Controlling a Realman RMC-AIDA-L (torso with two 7-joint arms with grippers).
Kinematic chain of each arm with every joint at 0, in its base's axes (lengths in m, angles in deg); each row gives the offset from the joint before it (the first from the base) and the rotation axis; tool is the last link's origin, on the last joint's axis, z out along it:
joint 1: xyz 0 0 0.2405 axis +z
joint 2: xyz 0 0 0 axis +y
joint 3: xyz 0 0 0.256 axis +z
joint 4: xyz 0 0 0 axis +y
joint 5: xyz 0 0 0.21 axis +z
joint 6: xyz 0 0 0 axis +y
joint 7: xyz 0 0 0.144 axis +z
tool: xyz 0 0 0
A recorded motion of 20 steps. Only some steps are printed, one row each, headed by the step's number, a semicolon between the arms.
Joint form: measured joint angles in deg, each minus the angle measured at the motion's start. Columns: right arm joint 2, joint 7, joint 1, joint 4, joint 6, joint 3, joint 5; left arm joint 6, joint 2, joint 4, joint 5, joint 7, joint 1, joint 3.
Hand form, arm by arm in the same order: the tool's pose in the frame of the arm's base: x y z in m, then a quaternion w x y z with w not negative. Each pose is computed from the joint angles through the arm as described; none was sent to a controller.
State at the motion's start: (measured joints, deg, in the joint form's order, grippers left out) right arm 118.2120 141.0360 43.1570 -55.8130 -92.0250 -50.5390 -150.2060; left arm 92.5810 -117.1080 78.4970 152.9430 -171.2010 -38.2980 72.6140
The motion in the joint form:
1: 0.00 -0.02 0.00 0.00 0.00 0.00 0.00; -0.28 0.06 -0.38 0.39 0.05 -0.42 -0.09
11: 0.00 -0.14 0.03 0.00 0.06 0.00 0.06; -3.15 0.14 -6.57 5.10 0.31 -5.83 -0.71
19: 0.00 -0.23 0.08 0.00 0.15 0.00 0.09; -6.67 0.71 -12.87 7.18 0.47 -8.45 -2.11
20: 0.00 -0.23 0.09 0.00 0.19 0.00 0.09; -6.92 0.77 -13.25 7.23 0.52 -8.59 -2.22
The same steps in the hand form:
1: 0.2242 0.3776 0.0232 0.12163 -0.86147 0.48613 -0.08221; -0.1756 0.3776 0.0393 0.25636 -0.80892 -0.51260 0.13102
11: 0.2239 0.3779 0.0232 0.12186 -0.86218 0.48490 -0.08164; -0.1692 0.3987 0.0356 0.28171 -0.80632 -0.49735 0.15209
19: 0.2235 0.3783 0.0232 0.12246 -0.86280 0.48372 -0.08115; -0.1778 0.4121 0.0336 0.29456 -0.79563 -0.50476 0.15944
20: 0.2234 0.3785 0.0232 0.12278 -0.86284 0.48360 -0.08102; -0.1783 0.4129 0.0337 0.29520 -0.79519 -0.50512 0.15930

